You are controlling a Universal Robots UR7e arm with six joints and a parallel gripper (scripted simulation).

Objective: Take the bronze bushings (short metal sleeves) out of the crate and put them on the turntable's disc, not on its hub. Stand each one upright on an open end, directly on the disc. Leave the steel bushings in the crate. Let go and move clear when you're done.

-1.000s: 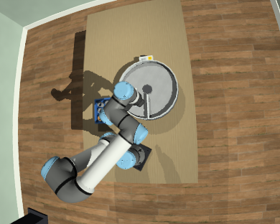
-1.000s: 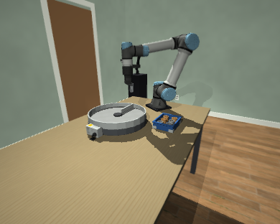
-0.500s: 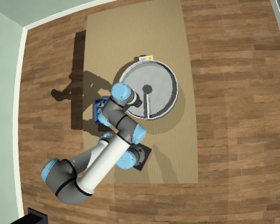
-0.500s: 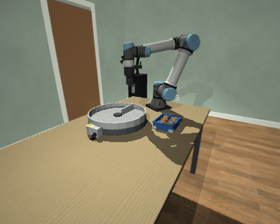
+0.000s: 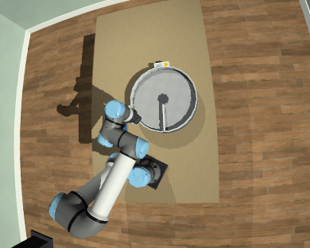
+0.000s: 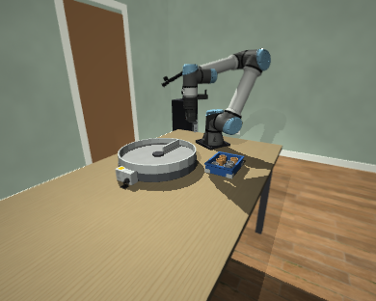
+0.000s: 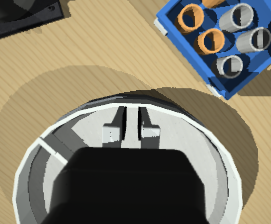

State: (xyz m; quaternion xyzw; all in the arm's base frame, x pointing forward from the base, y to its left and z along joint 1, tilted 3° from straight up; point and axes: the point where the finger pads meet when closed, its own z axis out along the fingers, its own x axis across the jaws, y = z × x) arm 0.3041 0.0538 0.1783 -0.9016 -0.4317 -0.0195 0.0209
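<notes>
My gripper is now 190 mm to the right of the blue crate and 160 mm above it. Also, from my hand: turntable: 160 mm ahead, 130 mm to the right, 130 mm below.
</notes>
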